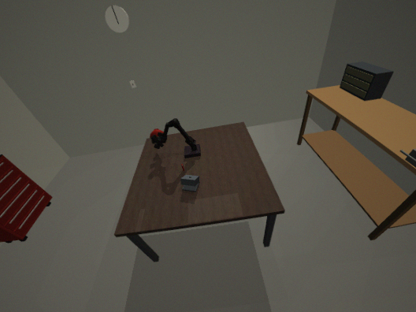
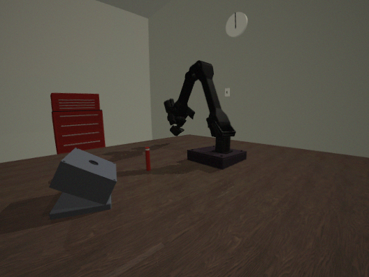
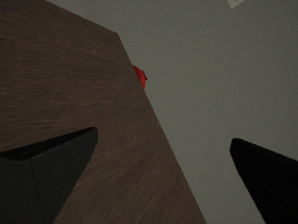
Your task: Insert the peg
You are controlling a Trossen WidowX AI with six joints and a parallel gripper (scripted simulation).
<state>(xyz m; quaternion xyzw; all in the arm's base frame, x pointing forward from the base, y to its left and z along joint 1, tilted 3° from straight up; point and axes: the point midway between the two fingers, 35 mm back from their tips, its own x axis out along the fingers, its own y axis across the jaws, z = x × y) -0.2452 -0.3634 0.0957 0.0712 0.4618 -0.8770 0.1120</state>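
Right now the red peg is 520 mm ahead of my gripper tip, 200 mm to the left of it and 60 mm below it. Also, from my gripper tip: grey sloped panel block: 740 mm ahead, 250 mm to the left, 50 mm below.
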